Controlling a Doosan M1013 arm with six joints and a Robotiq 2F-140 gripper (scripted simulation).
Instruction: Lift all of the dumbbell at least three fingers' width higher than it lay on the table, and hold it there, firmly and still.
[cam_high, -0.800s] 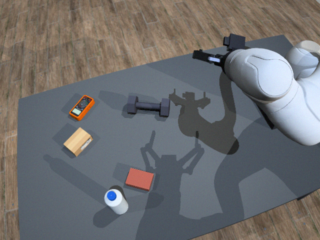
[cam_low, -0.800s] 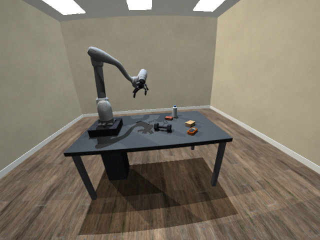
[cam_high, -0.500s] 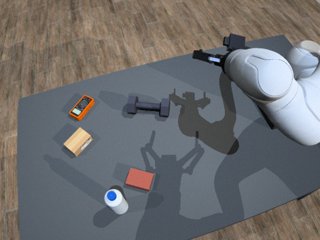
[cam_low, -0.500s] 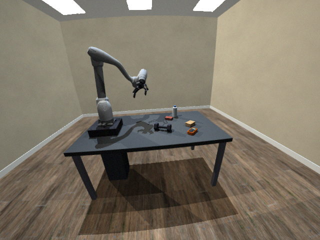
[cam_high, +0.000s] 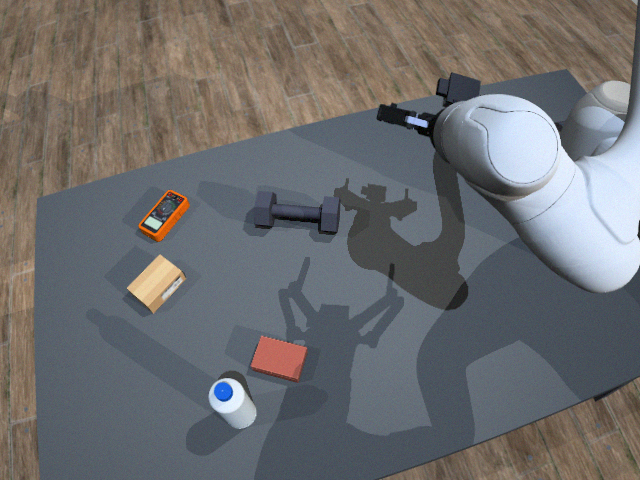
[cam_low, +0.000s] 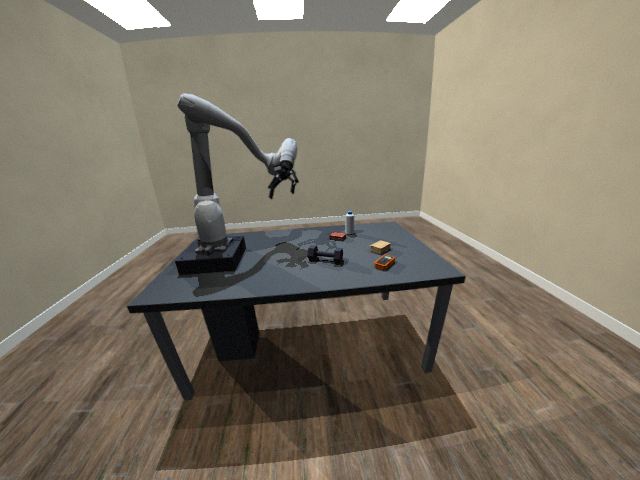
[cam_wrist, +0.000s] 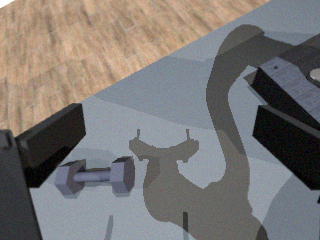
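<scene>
Right now my hand is 230 mm short of the dark grey dumbbell, 130 mm to the left of it and 340 mm above it.
</scene>
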